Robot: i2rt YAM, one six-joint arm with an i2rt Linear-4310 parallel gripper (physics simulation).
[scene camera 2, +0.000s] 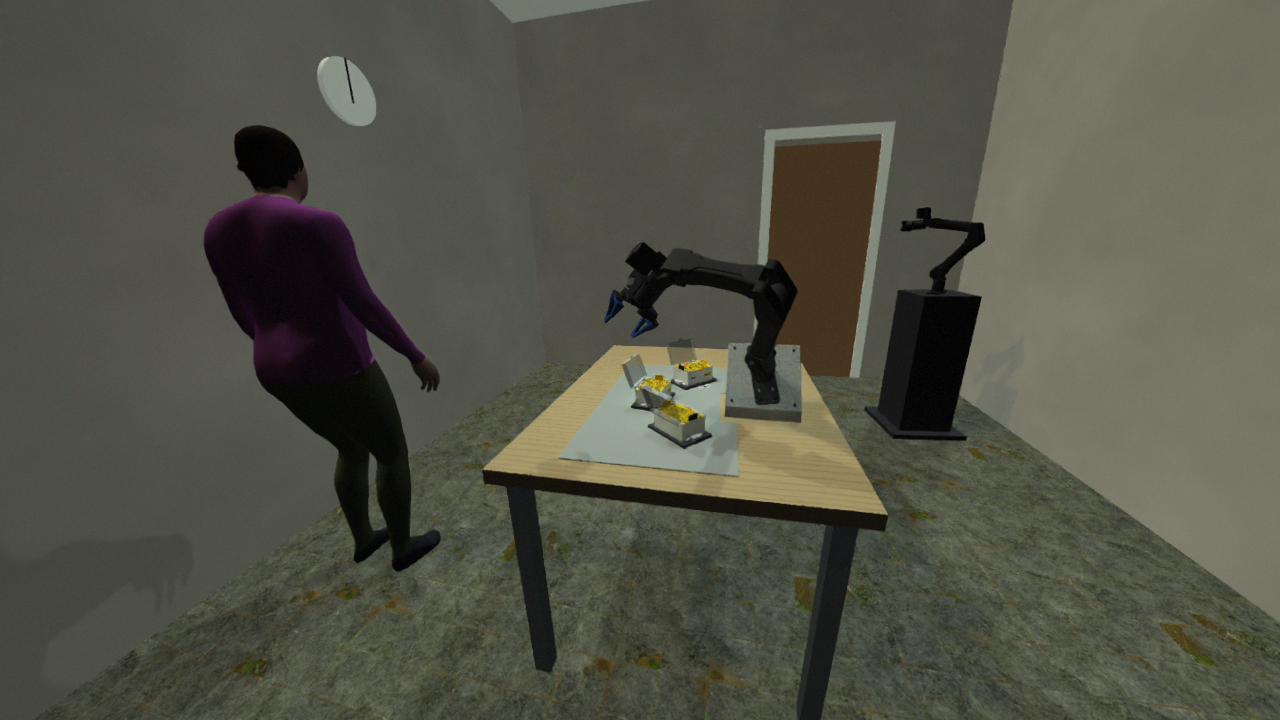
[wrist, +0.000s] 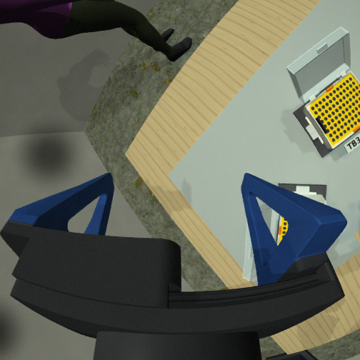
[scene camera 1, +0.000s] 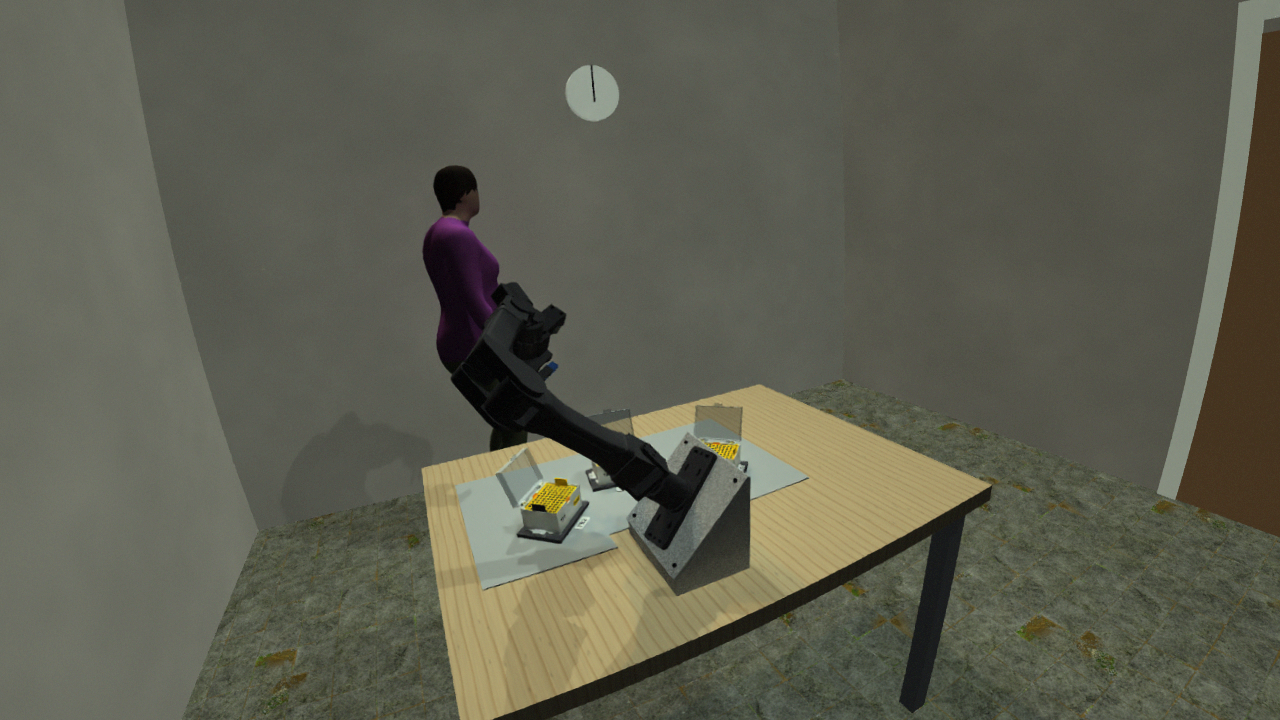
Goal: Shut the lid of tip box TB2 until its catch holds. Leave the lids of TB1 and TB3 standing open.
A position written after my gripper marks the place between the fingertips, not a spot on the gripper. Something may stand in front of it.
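Scene:
My gripper is visible in the wrist view (177,180), in scene camera 1 (522,375) and in scene camera 2 (618,329).

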